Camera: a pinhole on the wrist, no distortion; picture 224 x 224 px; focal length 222.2 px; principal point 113.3 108.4 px. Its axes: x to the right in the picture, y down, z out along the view. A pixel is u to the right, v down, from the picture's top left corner.
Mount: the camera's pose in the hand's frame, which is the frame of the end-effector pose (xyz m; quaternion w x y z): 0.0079 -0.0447 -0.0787 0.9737 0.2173 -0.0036 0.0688
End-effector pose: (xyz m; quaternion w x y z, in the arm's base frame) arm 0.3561 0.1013 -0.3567 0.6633 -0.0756 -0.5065 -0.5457
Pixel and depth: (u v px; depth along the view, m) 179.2 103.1 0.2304
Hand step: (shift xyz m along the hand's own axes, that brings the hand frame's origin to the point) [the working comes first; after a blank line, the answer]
In the camera's frame: 0.0683 -0.0055 0.2304

0.0816 -0.1382 0.1301
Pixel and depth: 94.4 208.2 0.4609
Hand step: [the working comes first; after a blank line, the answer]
In the camera's frame: -0.0392 0.2070 0.4609

-0.0484 -0.0596 0.4247
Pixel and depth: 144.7 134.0 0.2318
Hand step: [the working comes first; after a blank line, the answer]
In the camera's frame: 0.0328 0.0267 0.2318

0.0420 -0.1146 0.1437
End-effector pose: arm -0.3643 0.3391 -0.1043 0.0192 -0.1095 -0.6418 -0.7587
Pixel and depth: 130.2 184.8 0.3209
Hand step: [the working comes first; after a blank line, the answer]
In the camera's frame: 0.0244 0.1103 0.3209

0.0245 -0.0785 0.2594
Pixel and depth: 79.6 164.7 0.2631
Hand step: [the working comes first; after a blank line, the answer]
In the camera's frame: -0.0399 0.0667 0.2631

-0.0346 -0.1017 0.1863
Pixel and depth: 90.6 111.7 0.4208
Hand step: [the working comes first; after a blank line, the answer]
In the camera's frame: -0.0430 0.0062 0.4208

-0.0259 -0.2231 0.3034
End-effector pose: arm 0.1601 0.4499 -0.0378 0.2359 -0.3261 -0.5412 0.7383
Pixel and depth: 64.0 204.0 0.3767
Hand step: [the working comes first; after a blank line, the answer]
In the camera's frame: -0.0836 0.1621 0.3767

-0.0882 -0.0701 0.3278
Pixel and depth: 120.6 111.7 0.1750
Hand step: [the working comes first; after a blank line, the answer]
In the camera's frame: 0.0057 0.0026 0.1750

0.0172 -0.1157 0.0811
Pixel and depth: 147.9 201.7 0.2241
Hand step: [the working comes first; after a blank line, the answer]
In the camera's frame: 0.0349 0.0941 0.2241

0.0348 -0.0507 0.1653
